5 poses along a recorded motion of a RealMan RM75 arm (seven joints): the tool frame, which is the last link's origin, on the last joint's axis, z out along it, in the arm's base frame.
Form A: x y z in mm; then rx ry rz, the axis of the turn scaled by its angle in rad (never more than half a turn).
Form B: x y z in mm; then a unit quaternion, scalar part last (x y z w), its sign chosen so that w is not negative. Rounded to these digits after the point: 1 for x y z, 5 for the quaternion.
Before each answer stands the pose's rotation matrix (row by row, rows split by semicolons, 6 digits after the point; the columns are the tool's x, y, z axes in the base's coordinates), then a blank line. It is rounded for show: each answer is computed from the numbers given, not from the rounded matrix.
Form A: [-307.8, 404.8, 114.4, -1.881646, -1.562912, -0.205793]
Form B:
0.268698 0.918598 -0.289791; 0.812274 -0.054392 0.580735; 0.517700 -0.391432 -0.760768

[-307.8, 404.8, 114.4, -0.72178, -0.59952, -0.07894, 0.33673]
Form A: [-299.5, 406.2, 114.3, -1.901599, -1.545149, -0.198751]
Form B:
0.286942 0.914317 -0.285812; 0.812223 -0.074024 0.578631; 0.507895 -0.398177 -0.763870

[-299.5, 406.2, 114.3, -0.72884, -0.59222, -0.07618, 0.33506]
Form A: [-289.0, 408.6, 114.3, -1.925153, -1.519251, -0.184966]
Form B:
0.312164 0.906296 -0.284924; 0.811456 -0.098390 0.576072; 0.494057 -0.411032 -0.766133

[-289.0, 408.6, 114.3, -0.73768, -0.58215, -0.07088, 0.33453]
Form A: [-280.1, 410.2, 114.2, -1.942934, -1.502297, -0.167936]
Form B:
0.329693 0.899103 -0.287953; 0.813326 -0.115622 0.570204; 0.479378 -0.422192 -0.769383

[-280.1, 410.2, 114.2, -0.74409, -0.57534, -0.06432, 0.33342]
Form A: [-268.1, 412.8, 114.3, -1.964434, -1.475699, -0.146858]
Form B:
0.354764 0.888036 -0.292463; 0.812979 -0.138513 0.565579; 0.461744 -0.438414 -0.771094

[-268.1, 412.8, 114.3, -0.75239, -0.56520, -0.05625, 0.33360]
